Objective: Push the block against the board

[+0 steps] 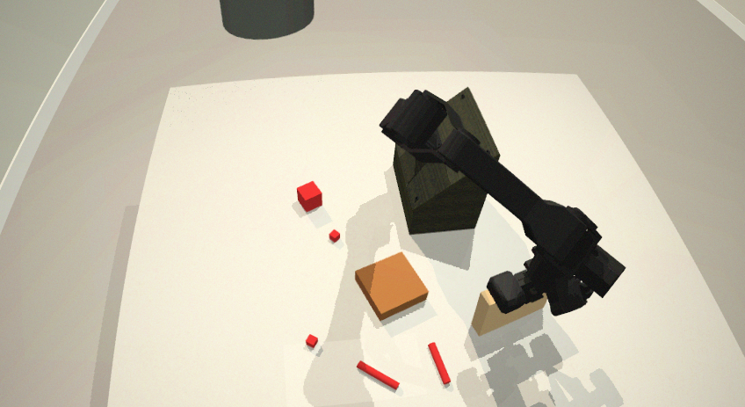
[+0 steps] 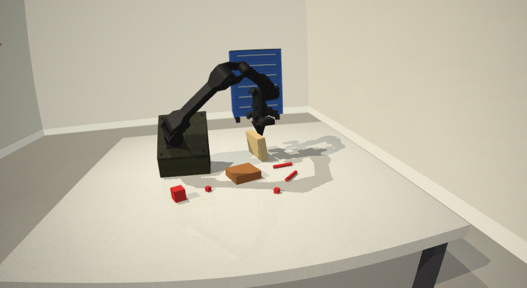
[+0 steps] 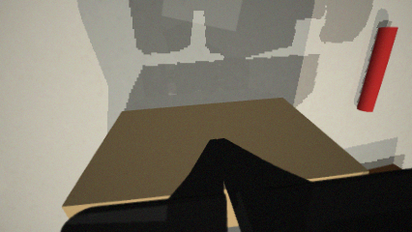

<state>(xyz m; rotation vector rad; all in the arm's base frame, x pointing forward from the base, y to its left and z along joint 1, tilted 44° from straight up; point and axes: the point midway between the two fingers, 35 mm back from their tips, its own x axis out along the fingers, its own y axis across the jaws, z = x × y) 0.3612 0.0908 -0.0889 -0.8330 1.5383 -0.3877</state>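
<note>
Now: gripper tip 3 cm above the tan board, 2 cm past it and 1 cm to the left of it. The rest, counted from my gripper tip: red cube (37 cm to the right, 32 cm behind, 7 cm below); then orange square block (23 cm to the right, 10 cm behind, 7 cm below).
</note>
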